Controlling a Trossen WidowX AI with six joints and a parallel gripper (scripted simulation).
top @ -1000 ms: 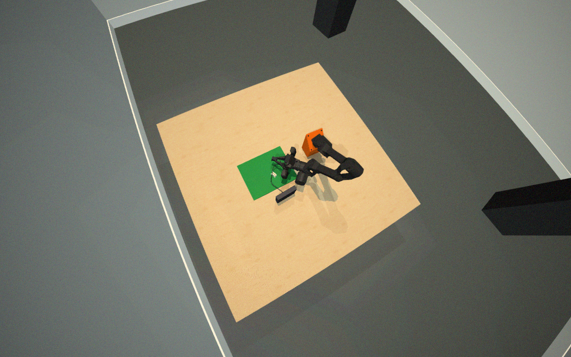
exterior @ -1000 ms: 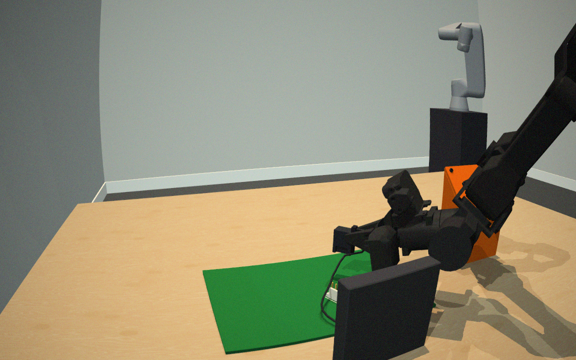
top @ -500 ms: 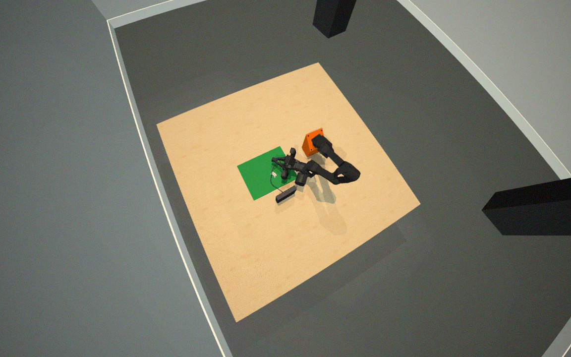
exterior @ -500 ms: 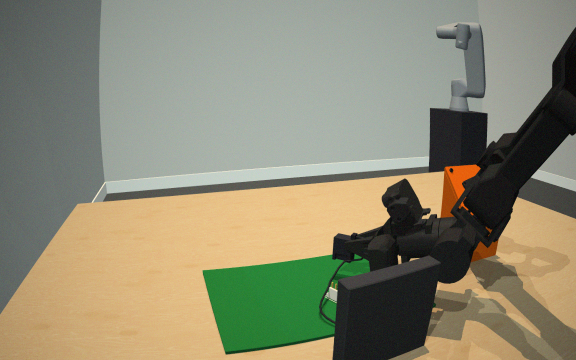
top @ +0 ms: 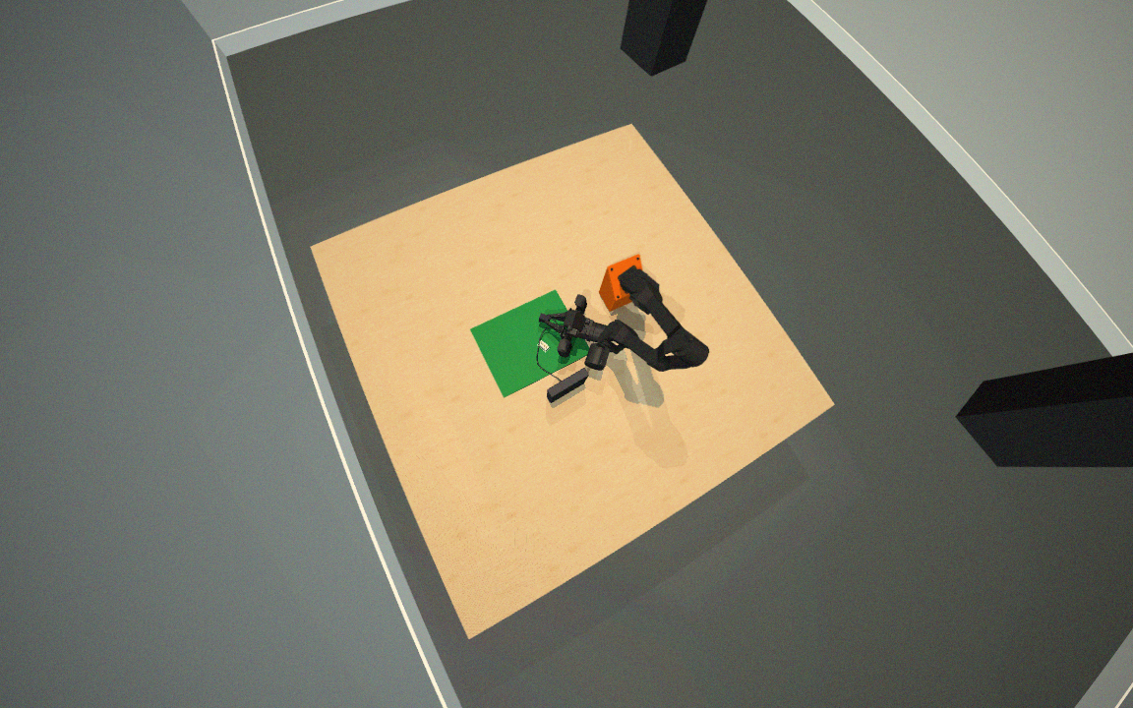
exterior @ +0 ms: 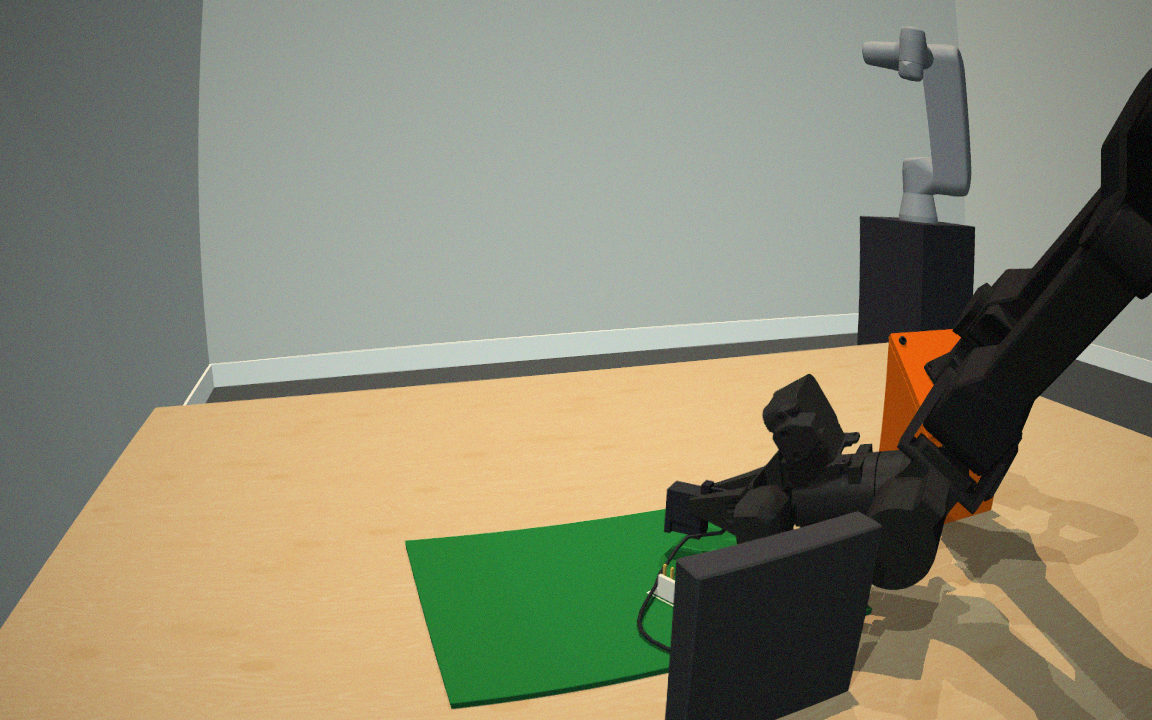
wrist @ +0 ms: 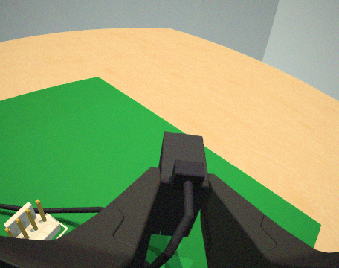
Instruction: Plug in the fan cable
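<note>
The green board is 70 mm ahead of my gripper tip, 20 mm to the left of it and 70 mm below it. Also, from my gripper tip: black fan: 70 mm ahead, 200 mm to the left, 10 mm above; black plug: 10 mm below.
</note>
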